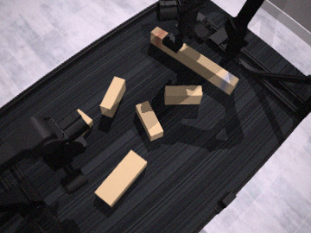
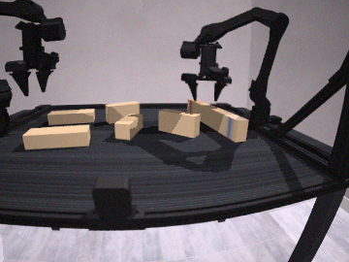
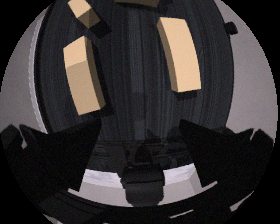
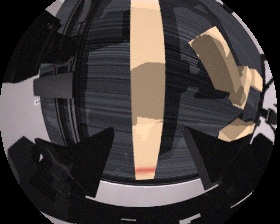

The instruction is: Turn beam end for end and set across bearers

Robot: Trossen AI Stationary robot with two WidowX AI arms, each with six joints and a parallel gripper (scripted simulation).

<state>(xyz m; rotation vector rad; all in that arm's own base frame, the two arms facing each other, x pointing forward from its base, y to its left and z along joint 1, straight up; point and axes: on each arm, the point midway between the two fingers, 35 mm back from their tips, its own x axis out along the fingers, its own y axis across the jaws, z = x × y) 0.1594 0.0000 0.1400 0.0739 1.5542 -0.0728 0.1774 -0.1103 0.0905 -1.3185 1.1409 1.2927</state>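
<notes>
The beam is 50 mm behind my right hand, 10 mm to the right of it and 80 mm below it.
</notes>
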